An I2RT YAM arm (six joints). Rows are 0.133 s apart.
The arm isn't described. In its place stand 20 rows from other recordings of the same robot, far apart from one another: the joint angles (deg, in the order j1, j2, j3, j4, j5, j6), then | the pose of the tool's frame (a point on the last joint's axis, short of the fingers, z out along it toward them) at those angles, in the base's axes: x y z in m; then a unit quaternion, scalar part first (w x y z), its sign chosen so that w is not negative.
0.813, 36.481, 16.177, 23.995, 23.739, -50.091 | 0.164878 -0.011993 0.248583 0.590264 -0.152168 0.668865 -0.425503
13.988, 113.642, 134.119, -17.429, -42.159, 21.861 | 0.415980 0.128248 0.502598 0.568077 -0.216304 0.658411 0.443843
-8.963, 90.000, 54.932, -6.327, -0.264, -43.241 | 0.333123 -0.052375 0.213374 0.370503 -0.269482 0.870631 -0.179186
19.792, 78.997, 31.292, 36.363, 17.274, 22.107 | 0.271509 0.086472 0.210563 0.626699 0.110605 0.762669 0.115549
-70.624, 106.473, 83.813, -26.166, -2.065, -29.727 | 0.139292 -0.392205 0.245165 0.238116 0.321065 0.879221 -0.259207
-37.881, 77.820, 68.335, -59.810, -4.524, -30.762 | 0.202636 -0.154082 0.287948 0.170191 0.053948 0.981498 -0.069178
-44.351, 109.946, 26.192, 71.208, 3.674, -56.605 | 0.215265 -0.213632 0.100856 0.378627 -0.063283 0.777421 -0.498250
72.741, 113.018, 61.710, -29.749, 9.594, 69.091 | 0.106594 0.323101 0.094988 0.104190 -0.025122 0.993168 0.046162
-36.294, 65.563, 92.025, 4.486, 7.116, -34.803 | 0.156282 -0.120247 0.572959 0.688814 0.060395 0.491124 -0.529796
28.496, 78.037, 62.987, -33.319, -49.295, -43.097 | 0.234993 0.158278 0.293429 0.369900 -0.617121 0.602402 0.345612
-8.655, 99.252, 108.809, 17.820, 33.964, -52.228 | 0.378623 -0.077751 0.521516 0.627558 0.047237 0.554143 -0.544854
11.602, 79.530, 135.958, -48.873, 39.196, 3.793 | 0.159513 0.009782 0.623772 0.731804 0.209428 0.636548 -0.124134
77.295, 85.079, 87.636, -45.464, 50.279, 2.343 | 0.094955 0.296678 0.381531 0.527165 -0.370248 0.761874 -0.067537
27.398, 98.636, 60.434, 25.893, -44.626, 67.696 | 0.331487 0.199980 0.248965 0.173490 0.024632 0.758456 0.627725
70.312, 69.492, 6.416, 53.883, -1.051, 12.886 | 0.066808 0.188651 0.151986 0.480048 -0.371039 0.664979 0.435531
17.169, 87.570, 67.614, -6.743, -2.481, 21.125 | 0.341073 0.106991 0.300815 0.489547 0.018022 0.850950 0.189479
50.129, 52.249, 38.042, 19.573, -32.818, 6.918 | 0.122420 0.176661 0.329994 0.532403 -0.432004 0.523523 0.505810
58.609, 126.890, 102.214, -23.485, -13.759, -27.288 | 0.252468 0.430011 0.195990 0.311124 -0.663152 0.649655 0.203421
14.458, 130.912, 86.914, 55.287, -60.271, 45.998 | 0.477120 0.154944 0.203929 0.417514 -0.224536 0.633282 0.611735
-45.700, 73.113, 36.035, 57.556, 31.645, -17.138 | 0.177066 -0.208189 0.302767 0.593480 0.352392 0.476345 -0.544699
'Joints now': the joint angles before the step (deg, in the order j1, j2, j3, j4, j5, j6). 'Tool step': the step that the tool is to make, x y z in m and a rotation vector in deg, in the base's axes. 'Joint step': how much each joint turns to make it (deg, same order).
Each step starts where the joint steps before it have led.
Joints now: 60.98, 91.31, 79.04, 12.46, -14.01, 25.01
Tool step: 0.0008, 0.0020, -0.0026, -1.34, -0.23, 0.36
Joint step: 0.01, 0.48, 0.45, -1.25, -0.34, -0.88
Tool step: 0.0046, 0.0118, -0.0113, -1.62, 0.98, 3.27
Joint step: -0.04, 2.86, 1.27, -0.32, -3.31, -0.05
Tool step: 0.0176, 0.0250, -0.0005, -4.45, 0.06, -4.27
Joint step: -0.08, 6.73, 9.49, -7.16, 4.36, -1.79
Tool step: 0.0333, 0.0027, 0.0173, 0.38, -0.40, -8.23
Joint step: -3.14, 4.49, 9.29, -4.18, 5.07, 0.49
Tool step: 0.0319, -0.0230, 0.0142, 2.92, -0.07, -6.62
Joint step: -4.88, -0.09, 1.98, 0.60, 1.58, 1.78
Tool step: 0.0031, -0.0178, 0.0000, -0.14, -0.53, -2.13
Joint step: -1.69, -2.88, -3.71, 0.99, 0.47, -0.47
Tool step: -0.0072, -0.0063, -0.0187, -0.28, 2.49, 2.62
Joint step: -0.01, -2.45, -6.56, 2.54, -2.76, 1.55
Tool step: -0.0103, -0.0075, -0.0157, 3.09, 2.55, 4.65
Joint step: 0.04, -2.80, -7.50, 6.22, -4.92, 3.60
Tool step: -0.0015, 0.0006, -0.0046, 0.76, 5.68, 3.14
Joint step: -0.09, 0.09, -0.24, -1.35, -3.63, 4.79
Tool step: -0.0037, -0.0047, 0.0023, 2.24, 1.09, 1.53
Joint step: -0.17, -1.29, -1.69, 2.16, -1.88, 2.22
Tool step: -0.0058, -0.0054, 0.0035, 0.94, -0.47, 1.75
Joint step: 0.01, -1.66, -1.49, 0.91, -1.75, 0.13
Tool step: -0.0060, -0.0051, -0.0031, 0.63, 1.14, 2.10
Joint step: 0.03, -1.56, -2.49, 1.18, -2.13, 1.28
